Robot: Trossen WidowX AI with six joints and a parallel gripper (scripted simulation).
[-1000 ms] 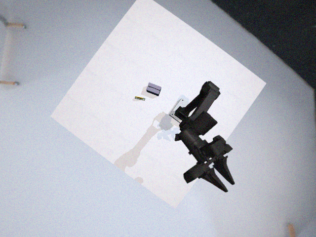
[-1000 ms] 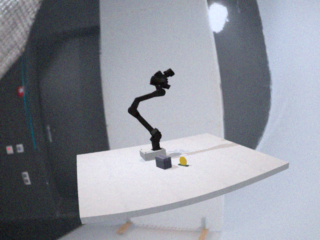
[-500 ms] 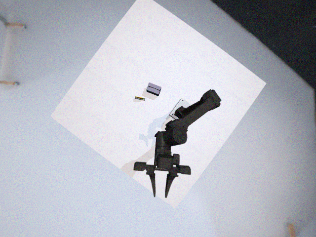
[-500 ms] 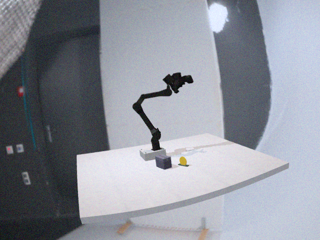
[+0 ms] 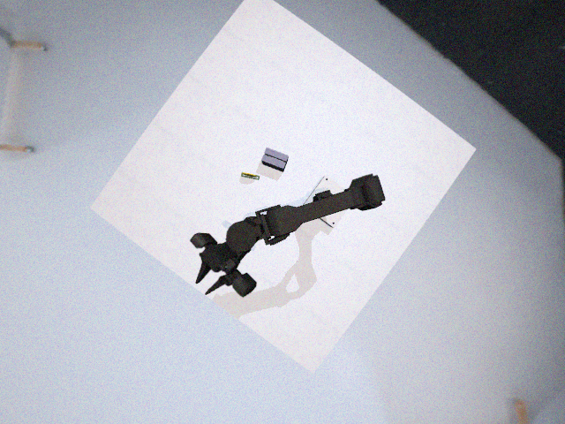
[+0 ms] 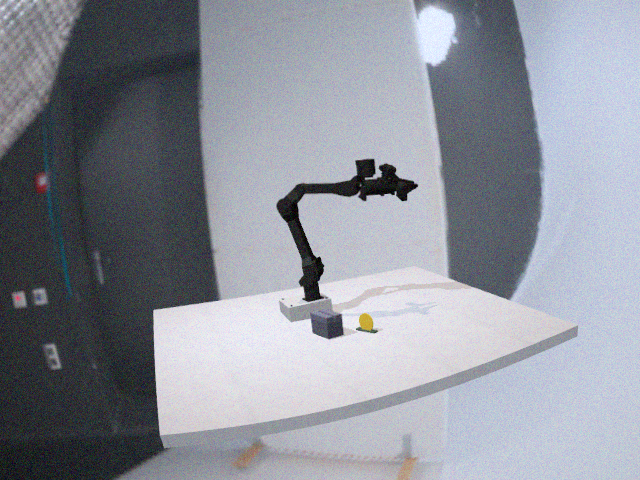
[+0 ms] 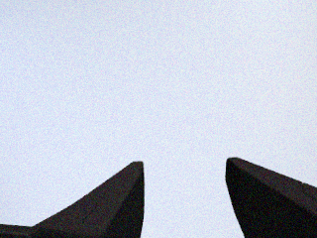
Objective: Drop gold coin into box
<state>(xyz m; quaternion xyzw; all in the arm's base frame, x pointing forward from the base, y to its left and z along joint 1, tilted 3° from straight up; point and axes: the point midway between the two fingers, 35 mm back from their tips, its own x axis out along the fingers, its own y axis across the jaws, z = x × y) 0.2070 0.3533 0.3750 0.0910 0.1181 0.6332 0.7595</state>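
My gripper tip is now 140 mm short of the gold coin, 320 mm to the left of it and 420 mm above it.
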